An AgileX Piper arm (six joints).
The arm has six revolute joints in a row. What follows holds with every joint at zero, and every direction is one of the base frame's.
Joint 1 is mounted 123 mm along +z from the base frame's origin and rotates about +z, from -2.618 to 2.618 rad.
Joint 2 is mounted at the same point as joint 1 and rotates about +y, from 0 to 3.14 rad.
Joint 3 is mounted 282.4 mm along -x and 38.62 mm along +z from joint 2 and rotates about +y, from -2.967 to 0 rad.
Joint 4 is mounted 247.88 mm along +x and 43.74 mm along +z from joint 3 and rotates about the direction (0.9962, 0, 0.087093), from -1.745 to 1.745 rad.
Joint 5 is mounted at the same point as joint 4 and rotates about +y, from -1.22 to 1.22 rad.
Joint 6 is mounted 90.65 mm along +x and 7.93 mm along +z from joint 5 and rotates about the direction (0.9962, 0, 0.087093), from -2.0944 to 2.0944 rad.
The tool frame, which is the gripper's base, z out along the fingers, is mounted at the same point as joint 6; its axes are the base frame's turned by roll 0, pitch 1.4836 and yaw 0 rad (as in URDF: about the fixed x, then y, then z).
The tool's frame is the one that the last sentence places.
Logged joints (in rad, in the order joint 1, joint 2, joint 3, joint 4, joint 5, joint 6), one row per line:
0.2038 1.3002 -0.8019 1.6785 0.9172 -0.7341
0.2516 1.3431 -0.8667 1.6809 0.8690 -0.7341
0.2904 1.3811 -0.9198 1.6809 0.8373 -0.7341
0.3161 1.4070 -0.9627 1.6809 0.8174 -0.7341
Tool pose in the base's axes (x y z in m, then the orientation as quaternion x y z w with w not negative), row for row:
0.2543 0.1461 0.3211 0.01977 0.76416 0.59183 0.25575
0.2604 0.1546 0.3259 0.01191 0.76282 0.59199 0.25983
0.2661 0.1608 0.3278 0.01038 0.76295 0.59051 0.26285
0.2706 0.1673 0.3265 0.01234 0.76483 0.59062 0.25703
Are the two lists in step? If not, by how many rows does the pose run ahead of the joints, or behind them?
The pose runs 2 rows ahead of the joints: the pose in row i belongs to the joints in row i + 2.
